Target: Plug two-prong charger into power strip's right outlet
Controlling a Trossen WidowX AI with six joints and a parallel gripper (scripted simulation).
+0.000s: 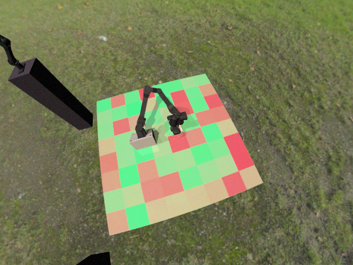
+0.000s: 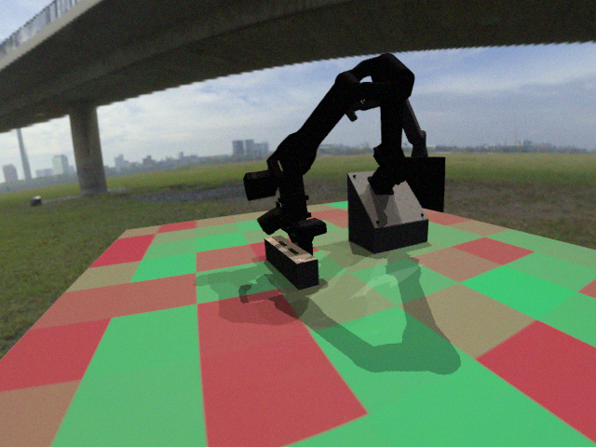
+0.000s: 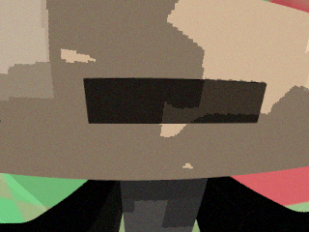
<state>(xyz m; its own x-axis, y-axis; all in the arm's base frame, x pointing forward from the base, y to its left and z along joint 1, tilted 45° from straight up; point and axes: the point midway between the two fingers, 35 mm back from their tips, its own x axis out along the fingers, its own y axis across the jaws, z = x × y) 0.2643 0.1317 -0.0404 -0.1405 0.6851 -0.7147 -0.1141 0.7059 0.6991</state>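
Now: the charger 20 mm ahead of my gripper tip and 10 mm above it.
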